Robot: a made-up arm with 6 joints. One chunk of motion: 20 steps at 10 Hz.
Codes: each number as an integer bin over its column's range. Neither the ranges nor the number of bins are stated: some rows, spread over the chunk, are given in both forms.
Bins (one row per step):
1: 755 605 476 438 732 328
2: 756 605 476 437 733 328
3: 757 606 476 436 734 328
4: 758 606 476 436 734 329
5: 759 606 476 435 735 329
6: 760 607 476 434 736 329
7: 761 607 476 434 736 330
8: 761 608 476 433 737 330
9: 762 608 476 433 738 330
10: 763 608 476 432 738 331
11: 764 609 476 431 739 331
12: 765 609 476 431 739 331
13: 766 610 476 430 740 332
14: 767 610 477 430 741 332
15: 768 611 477 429 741 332
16: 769 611 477 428 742 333
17: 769 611 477 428 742 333
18: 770 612 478 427 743 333
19: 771 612 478 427 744 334
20: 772 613 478 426 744 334
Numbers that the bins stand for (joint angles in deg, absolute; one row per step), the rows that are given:
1: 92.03 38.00 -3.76 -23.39 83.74 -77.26
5: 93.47 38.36 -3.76 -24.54 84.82 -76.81
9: 94.55 39.08 -3.76 -25.30 85.90 -76.35
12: 95.63 39.44 -3.76 -26.06 86.26 -75.90
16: 97.07 40.16 -3.60 -27.20 87.34 -75.00
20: 98.15 40.88 -3.44 -27.96 88.06 -74.55
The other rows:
2: 92.39 38.00 -3.76 -23.78 84.10 -77.26
3: 92.75 38.36 -3.76 -24.16 84.46 -77.26
4: 93.11 38.36 -3.76 -24.16 84.46 -76.81
6: 93.83 38.72 -3.76 -24.92 85.18 -76.81
7: 94.19 38.72 -3.76 -24.92 85.18 -76.35
8: 94.19 39.08 -3.76 -25.30 85.54 -76.35
10: 94.91 39.08 -3.76 -25.68 85.90 -75.90
11: 95.27 39.44 -3.76 -26.06 86.26 -75.90
13: 95.99 39.80 -3.76 -26.44 86.62 -75.45
14: 96.35 39.80 -3.60 -26.44 86.98 -75.45
15: 96.71 40.16 -3.60 -26.82 86.98 -75.45
17: 97.07 40.16 -3.60 -27.20 87.34 -75.00
18: 97.43 40.52 -3.44 -27.58 87.70 -75.00
19: 97.79 40.52 -3.44 -27.58 88.06 -74.55

